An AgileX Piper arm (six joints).
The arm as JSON. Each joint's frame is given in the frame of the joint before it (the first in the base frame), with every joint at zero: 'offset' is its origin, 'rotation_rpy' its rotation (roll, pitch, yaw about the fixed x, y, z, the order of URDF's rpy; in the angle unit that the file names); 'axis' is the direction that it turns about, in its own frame. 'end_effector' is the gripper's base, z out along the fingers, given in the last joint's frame.
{
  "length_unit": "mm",
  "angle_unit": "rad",
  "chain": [
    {
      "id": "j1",
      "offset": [
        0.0,
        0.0,
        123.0
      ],
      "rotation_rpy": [
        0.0,
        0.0,
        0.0
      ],
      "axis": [
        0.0,
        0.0,
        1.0
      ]
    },
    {
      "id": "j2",
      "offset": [
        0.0,
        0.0,
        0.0
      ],
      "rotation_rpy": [
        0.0,
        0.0,
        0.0
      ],
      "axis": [
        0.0,
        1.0,
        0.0
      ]
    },
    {
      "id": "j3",
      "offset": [
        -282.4,
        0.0,
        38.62
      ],
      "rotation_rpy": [
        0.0,
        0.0,
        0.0
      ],
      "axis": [
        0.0,
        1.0,
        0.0
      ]
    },
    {
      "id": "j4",
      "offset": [
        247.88,
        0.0,
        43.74
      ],
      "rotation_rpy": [
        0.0,
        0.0,
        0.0
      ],
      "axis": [
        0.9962,
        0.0,
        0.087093
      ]
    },
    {
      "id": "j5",
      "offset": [
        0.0,
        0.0,
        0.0
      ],
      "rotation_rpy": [
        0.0,
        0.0,
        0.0
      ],
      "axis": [
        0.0,
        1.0,
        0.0
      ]
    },
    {
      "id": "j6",
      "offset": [
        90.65,
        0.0,
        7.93
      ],
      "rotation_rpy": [
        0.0,
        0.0,
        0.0
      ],
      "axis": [
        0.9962,
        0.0,
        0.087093
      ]
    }
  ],
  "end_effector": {
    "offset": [
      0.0,
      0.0,
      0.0
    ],
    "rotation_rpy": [
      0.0,
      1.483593,
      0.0
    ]
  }
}
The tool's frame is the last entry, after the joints.
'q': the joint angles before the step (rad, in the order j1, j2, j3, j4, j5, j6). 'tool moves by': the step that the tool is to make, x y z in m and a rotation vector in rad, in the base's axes. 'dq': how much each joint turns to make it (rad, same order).
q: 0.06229, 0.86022, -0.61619, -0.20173, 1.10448, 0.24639
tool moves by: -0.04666, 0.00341, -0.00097, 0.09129, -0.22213, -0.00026
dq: 0.00014, -0.29947, 0.10886, 0.07609, -0.03707, 0.00194
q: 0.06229, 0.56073, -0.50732, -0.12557, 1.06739, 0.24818
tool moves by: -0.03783, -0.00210, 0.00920, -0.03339, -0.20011, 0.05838
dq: -0.01874, -0.25081, 0.01298, 0.01451, 0.02958, -0.09832
